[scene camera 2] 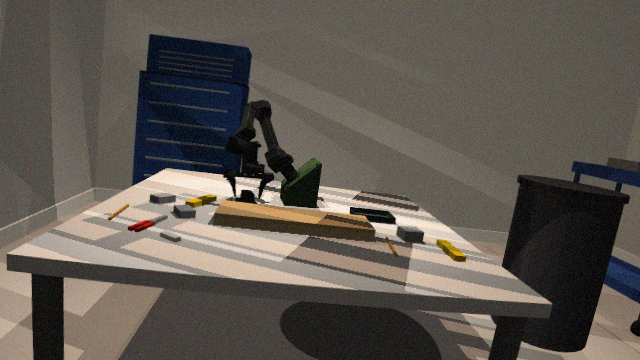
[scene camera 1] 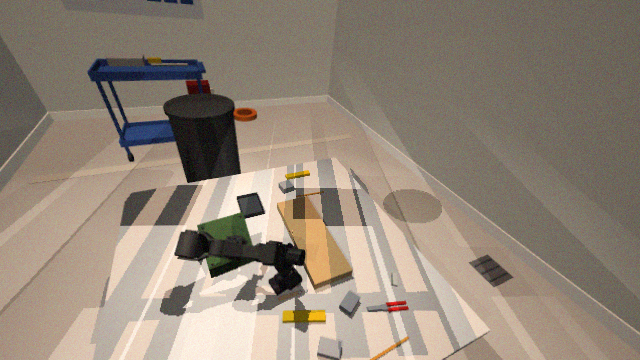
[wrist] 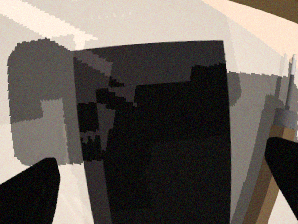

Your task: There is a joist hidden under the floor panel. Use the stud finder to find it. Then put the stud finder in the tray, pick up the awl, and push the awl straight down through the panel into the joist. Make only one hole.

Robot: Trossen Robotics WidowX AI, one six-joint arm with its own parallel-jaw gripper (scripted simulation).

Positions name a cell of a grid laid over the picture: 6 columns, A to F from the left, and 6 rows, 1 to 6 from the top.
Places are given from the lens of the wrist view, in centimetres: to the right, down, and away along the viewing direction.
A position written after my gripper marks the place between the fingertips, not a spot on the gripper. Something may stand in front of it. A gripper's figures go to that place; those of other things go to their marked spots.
my gripper (wrist: D5): 1, 2, 10
stud finder (wrist: D4): 0, 0, 7
